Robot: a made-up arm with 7 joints. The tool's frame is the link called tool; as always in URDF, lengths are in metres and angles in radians. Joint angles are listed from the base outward.
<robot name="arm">
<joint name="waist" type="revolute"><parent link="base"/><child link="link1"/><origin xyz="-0.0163 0.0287 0.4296"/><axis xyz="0 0 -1"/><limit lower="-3.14" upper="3.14"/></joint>
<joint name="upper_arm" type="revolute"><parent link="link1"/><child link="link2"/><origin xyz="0.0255 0.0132 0.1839"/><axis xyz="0 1 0"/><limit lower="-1.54" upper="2.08"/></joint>
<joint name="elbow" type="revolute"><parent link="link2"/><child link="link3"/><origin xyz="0.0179 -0.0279 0.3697"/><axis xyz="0 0 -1"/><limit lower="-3.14" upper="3.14"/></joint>
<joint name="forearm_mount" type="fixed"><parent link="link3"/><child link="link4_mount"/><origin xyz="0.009 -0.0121 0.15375"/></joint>
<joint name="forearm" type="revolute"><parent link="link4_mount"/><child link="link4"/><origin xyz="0.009 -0.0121 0.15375"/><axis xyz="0 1 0"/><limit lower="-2.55" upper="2.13"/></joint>
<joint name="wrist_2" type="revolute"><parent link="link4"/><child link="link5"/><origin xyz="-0.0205 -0.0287 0.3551"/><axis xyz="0 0 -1"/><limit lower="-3.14" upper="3.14"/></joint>
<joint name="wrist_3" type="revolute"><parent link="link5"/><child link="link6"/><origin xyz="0.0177 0.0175 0.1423"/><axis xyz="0 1 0"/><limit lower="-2.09" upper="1.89"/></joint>
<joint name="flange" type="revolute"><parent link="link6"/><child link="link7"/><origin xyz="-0.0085 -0.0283 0.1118"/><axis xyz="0 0 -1"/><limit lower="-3.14" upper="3.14"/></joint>
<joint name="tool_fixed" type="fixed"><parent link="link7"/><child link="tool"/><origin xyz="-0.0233 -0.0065 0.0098" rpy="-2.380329 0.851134 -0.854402"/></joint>
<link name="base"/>
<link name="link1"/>
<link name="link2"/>
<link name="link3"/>
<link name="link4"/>
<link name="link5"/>
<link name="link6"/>
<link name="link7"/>
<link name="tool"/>
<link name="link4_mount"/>
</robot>
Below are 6 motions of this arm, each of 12 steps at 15 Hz.
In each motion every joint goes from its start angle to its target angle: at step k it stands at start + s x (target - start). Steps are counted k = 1, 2, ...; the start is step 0. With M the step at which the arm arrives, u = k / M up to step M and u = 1 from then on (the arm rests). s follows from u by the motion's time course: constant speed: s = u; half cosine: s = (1 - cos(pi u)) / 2; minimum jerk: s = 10 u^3 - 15 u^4 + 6 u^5.
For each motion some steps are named. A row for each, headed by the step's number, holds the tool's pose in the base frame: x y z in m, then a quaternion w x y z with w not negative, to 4 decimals.
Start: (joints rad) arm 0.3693 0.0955 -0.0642 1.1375 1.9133 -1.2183 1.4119
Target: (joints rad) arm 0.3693 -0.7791 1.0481 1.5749 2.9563 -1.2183 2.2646
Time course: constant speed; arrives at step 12
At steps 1, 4, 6, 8, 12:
1: 0.5236 -0.1740 1.4504 0.1084 0.1529 -0.4179 0.8889
4: 0.2996 -0.2673 1.4788 0.2563 0.0250 -0.2628 0.9298
6: 0.1240 -0.3189 1.4683 0.3506 -0.0282 -0.1726 0.9201
8: -0.0611 -0.3561 1.4241 0.4355 -0.0526 -0.1012 0.8929
12: -0.4032 -0.3809 1.2200 0.5544 -0.0260 -0.0272 0.8314

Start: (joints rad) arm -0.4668 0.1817 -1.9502 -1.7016 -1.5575 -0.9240 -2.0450
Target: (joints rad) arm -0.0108 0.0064 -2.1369 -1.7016 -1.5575 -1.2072 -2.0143
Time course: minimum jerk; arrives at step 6
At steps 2, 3, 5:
2: 0.5914 -0.2314 1.1645 0.0608 0.2979 -0.4552 -0.8369
3: 0.5415 -0.2816 1.1853 0.0459 0.3214 -0.4435 -0.8354
5: 0.4485 -0.3426 1.2210 0.0244 0.3623 -0.4357 -0.8236

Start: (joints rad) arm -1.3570 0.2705 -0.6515 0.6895 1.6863 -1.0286 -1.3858
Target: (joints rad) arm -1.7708 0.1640 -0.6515 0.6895 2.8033 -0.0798 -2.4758
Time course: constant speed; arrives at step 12
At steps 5, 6, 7, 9, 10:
5: -0.2152 0.6315 1.6631 0.3926 0.8831 0.2157 -0.1392
6: -0.2314 0.6243 1.6706 0.3955 0.8809 0.1995 -0.1666
7: -0.2463 0.6152 1.6788 0.3931 0.8787 0.1876 -0.1954
9: -0.2722 0.5907 1.6972 0.3741 0.8736 0.1787 -0.2548
10: -0.2836 0.5752 1.7071 0.3583 0.8704 0.1824 -0.2840

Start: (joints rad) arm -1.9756 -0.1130 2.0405 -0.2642 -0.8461 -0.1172 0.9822
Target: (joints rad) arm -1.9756 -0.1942 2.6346 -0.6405 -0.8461 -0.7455 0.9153
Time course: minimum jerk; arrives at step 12
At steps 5, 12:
5: -0.2309 -0.0952 1.8306 0.7154 -0.5560 0.4232 -0.0065
12: -0.3098 0.0224 1.7357 0.7936 -0.4692 0.2969 -0.2488

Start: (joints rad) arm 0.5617 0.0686 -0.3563 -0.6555 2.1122 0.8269 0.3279
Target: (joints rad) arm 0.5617 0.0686 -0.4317 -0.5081 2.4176 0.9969 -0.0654
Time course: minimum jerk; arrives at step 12
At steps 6, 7, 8, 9, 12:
6: -0.3222 -0.0982 1.7572 0.6791 0.4446 0.5798 0.0709
7: -0.3146 -0.1017 1.7607 0.6898 0.4415 0.5691 0.0732
8: -0.3076 -0.1043 1.7637 0.6997 0.4386 0.5591 0.0740
9: -0.3021 -0.1060 1.7660 0.7075 0.4363 0.5510 0.0737
12: -0.2966 -0.1075 1.7682 0.7152 0.4339 0.5431 0.0727

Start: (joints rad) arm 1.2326 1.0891 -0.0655 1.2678 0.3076 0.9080 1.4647
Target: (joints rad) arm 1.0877 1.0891 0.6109 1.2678 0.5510 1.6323 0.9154
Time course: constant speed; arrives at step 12
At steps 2, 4, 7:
2: 0.2174 -0.9364 0.4289 0.6966 -0.2128 -0.3430 -0.5932
4: 0.1659 -0.9401 0.4472 0.6904 -0.2871 -0.2575 -0.6120
7: 0.0948 -0.9415 0.4923 0.6571 -0.4057 -0.1295 -0.6220

